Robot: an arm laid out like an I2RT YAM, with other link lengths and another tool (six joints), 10 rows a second.
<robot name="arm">
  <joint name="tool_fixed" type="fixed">
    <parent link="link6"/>
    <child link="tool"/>
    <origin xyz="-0.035 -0.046 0.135" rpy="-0.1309 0 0.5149"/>
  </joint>
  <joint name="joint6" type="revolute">
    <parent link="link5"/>
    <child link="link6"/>
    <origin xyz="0.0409 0 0.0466" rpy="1.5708 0 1.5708"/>
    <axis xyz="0 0 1"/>
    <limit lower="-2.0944" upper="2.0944"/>
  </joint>
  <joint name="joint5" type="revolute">
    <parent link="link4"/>
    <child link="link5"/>
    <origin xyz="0.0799 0.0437 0.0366" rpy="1.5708 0 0"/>
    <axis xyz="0 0 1"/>
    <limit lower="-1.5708" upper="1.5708"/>
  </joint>
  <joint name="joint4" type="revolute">
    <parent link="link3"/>
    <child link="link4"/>
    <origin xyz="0.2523 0.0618 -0.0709" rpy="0 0 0"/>
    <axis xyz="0 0 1"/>
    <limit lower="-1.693" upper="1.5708"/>
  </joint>
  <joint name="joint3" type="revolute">
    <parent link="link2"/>
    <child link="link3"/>
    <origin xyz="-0.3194 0 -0.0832" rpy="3.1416 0 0"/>
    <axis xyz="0 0 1"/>
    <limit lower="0" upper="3.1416"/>
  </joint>
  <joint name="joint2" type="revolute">
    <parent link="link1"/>
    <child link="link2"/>
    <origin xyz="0.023 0.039 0.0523" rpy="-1.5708 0 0"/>
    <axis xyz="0 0 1"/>
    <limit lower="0" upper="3.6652"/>
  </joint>
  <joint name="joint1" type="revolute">
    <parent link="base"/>
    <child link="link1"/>
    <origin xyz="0 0 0.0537" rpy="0 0 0"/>
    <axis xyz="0 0 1"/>
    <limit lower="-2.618" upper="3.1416"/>
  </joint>
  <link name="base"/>
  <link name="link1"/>
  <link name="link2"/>
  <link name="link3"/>
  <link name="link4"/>
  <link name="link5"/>
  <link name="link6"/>
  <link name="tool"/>
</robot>
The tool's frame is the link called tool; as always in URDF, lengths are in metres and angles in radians.
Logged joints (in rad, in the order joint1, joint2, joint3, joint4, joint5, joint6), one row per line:
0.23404 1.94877 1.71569 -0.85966 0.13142 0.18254
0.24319 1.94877 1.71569 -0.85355 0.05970 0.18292
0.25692 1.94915 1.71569 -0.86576 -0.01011 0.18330
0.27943 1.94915 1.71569 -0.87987 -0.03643 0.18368
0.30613 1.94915 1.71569 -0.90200 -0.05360 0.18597
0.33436 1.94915 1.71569 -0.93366 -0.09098 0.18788
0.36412 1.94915 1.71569 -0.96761 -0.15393 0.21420
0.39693 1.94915 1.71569 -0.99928 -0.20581 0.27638
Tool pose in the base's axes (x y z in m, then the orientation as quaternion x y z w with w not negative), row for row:
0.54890 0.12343 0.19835 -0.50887 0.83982 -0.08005 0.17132
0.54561 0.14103 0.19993 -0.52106 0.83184 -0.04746 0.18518
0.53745 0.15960 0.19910 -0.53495 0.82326 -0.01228 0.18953
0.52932 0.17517 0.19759 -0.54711 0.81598 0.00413 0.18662
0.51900 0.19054 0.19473 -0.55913 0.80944 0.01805 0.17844
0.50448 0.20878 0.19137 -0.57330 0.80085 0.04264 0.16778
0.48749 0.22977 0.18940 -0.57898 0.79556 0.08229 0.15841
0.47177 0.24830 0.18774 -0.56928 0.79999 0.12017 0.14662
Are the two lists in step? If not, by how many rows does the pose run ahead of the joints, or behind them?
They are in step.
